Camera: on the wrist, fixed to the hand. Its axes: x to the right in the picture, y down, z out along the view.
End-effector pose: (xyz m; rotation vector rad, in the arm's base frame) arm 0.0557 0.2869 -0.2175 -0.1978 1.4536 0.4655
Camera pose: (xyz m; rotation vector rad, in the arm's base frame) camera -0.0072 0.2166 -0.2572 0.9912 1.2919 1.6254
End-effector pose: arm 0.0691 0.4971 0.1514 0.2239 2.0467 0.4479
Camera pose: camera -0.0195 0.4462 0.1558 1.7576 1.4407 1.2556
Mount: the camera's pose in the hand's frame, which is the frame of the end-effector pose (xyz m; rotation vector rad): 0.0230 -0.0424 -0.0902 0.0067 -0.0891 1.5006
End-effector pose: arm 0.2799 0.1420 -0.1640 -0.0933 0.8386 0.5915
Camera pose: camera 0.2535 0.0896 -0.2478 0.6274 0.7116 1.9707
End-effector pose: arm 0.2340 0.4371 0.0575 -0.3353 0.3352 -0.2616
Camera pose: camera 0.2141 0.3665 -0.0138 -0.0224 0.4172 1.2200
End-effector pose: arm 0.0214 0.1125 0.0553 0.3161 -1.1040 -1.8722
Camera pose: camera 0.0386 0.0511 -0.0247 -0.5106 -0.9226 -0.5259
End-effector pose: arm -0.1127 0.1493 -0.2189 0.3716 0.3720 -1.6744
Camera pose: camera -0.1549 0.1748 -0.3085 0.4084 -0.0404 -0.2171
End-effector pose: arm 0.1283 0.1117 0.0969 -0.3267 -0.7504 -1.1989
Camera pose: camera 0.1245 0.0261 0.0411 -0.7493 -0.3733 0.2404
